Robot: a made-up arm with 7 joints.
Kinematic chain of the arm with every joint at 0, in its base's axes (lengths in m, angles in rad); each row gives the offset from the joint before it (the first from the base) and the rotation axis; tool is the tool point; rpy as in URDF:
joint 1: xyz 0 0 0.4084 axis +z
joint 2: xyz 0 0 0 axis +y
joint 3: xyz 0 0 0.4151 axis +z
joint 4: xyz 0.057 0 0 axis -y
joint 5: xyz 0.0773 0 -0.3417 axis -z
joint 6: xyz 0 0 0 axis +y
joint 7: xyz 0.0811 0 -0.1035 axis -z
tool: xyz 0 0 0 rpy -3.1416 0 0
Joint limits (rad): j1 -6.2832..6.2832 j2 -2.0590..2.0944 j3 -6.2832..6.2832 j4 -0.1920..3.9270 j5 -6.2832..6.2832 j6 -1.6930..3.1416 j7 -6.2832..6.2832
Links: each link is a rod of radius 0.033 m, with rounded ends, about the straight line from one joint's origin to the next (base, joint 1, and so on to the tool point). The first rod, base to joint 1, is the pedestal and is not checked.
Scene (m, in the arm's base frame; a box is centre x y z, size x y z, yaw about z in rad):
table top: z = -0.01
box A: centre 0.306 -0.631 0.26 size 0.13 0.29 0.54 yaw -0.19
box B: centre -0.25 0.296 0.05 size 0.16 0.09 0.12 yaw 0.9
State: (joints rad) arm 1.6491 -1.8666 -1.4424 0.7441 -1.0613 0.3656 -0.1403
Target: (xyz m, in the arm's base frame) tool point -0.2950 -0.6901 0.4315
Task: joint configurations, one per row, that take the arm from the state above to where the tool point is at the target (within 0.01 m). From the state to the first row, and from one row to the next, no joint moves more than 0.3 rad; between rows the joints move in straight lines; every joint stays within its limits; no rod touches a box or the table.
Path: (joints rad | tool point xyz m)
1: 1.3879 -1.8276 -1.2873 0.8004 -0.9277 0.5215 -0.0496 | 0.3946 -0.2573 0.5079
2: 1.1267 -1.7886 -1.1322 0.8567 -0.7941 0.6773 0.0412 | 0.2937 -0.3626 0.5648
3: 0.8655 -1.7496 -0.9771 0.9130 -0.6605 0.8332 0.1319 | 0.1602 -0.4201 0.6232
4: 0.6043 -1.7106 -0.8220 0.9693 -0.5269 0.9890 0.2226 | 0.0162 -0.4199 0.6806
5: 0.3431 -1.6716 -0.6669 1.0256 -0.3932 1.1449 0.3134 | -0.1142 -0.3623 0.7339
6: 0.0820 -1.6326 -0.5118 1.0819 -0.2596 1.3008 0.4041 | -0.2095 -0.2573 0.7799
7: -0.1792 -1.5936 -0.3567 1.1382 -0.1260 1.4566 0.4948 | -0.2543 -0.1229 0.8158
8: -0.4404 -1.5546 -0.2016 1.1945 0.0076 1.6125 0.5855 | -0.2421 0.0186 0.8388
9: -0.2342 -1.6521 -0.3671 1.2802 -0.1914 1.3249 0.4404 | -0.3557 -0.1082 0.8294
10: -0.0279 -1.7497 -0.5325 1.3659 -0.3903 1.0373 0.2952 | -0.4328 -0.2668 0.7758
11: 0.1783 -1.8472 -0.6979 1.4516 -0.5893 0.7497 0.1500 | -0.4509 -0.4351 0.6821
12: 0.3846 -1.9447 -0.8634 1.5374 -0.7882 0.4622 0.0049 | -0.4022 -0.5846 0.5617
13: 0.5908 -2.0422 -1.0288 1.6231 -0.9871 0.1746 -0.1403 | -0.2950 -0.6901 0.4315

